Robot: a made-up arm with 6 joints.
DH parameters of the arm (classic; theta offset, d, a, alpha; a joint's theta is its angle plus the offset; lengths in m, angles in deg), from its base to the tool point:
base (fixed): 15.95 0 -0.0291 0
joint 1: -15.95 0.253 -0.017 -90
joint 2: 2.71 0 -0.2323 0
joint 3: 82.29 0.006 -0.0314 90
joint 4: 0 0.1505 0.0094 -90
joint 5: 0 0.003 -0.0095 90
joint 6: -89.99 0.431 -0.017 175
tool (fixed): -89.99 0.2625 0 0
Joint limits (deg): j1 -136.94..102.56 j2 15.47..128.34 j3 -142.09..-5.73 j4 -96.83..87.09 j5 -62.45..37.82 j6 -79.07..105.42
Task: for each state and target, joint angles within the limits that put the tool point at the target. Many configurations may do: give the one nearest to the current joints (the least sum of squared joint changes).
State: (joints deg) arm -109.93 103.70 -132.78 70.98 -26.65 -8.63
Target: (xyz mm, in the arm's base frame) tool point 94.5 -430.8 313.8
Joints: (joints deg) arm -72.96 128.34 -91.86 69.55 -0.96 -9.97
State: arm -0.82 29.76 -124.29 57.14 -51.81 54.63
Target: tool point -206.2 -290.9 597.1
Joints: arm 33.92 33.80 -122.02 65.01 -57.33 55.66
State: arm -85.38 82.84 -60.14 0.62 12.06 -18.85
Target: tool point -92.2 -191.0 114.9
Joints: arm -117.20 127.89 -45.15 -7.41 18.73 -16.24
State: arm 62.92 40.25 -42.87 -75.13 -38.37 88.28
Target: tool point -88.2 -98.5 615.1
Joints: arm 85.55 17.29 -61.44 -63.17 -16.72 93.74
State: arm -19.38 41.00 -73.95 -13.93 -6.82 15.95
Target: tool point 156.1 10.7 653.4
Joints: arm -5.63 70.23 -83.68 -17.06 -11.68 14.67
